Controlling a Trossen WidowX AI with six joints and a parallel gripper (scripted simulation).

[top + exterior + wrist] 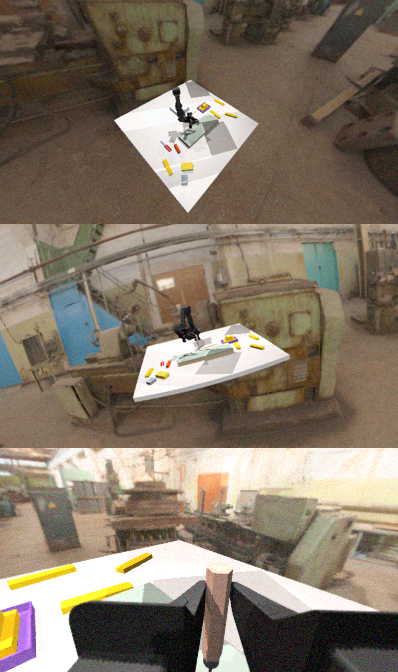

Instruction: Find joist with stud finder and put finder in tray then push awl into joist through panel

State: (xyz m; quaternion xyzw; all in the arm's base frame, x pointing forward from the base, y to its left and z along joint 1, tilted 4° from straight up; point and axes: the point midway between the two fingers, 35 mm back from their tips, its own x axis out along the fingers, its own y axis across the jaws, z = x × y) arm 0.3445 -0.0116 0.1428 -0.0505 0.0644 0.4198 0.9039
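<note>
The awl lies 6 cm below my gripper tip. Round my gripper tip: thin pencil-like stick (24 cm behind, 20 cm below, 11 cm to the left); then flat purple tray (32 cm to the left, 24 cm behind, 19 cm below); then yellow stud finder (31 cm to the left, 23 cm behind, 16 cm below).
</note>
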